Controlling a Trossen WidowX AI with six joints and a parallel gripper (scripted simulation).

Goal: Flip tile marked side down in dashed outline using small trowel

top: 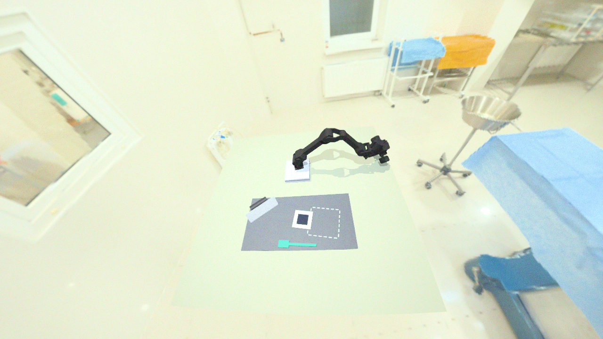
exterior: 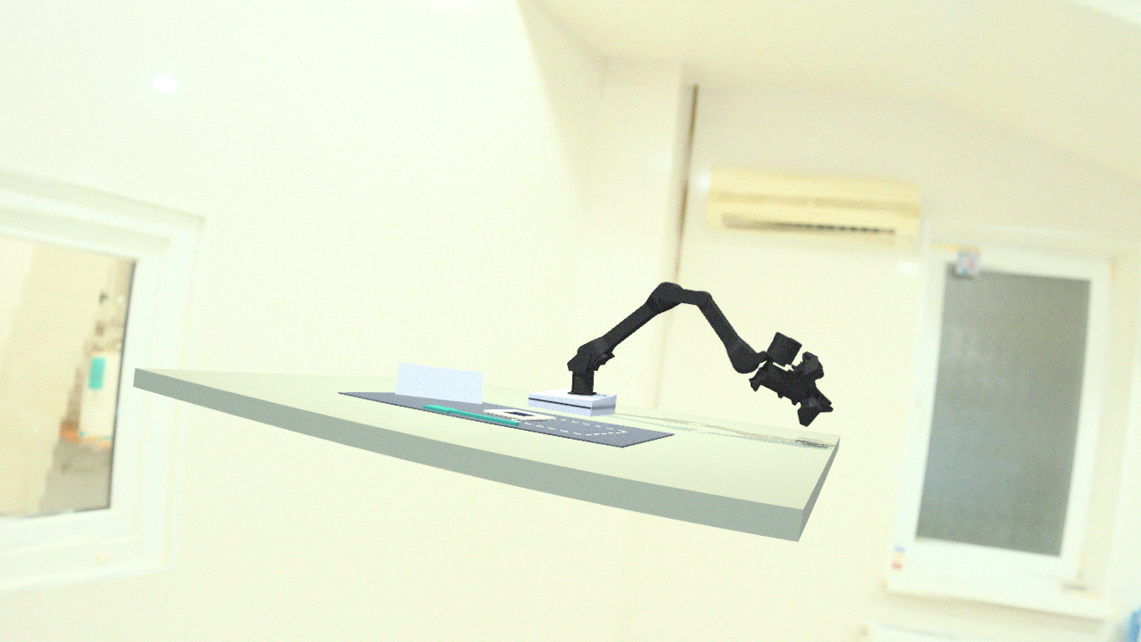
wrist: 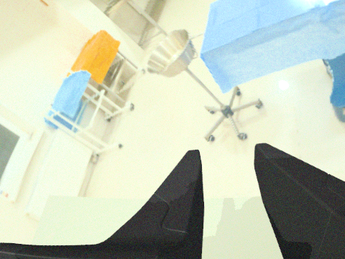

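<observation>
The trowel is 90 cm to the right of my gripper tip, 22 cm ahead of it and 6 cm below it. Also, from my gripper tip: grey mat 70 cm to the right, 36 cm ahead, 11 cm below; then white tile 67 cm to the right, 36 cm ahead, 9 cm below; then teal flat tool 74 cm to the right, 50 cm ahead, 9 cm below.
</observation>
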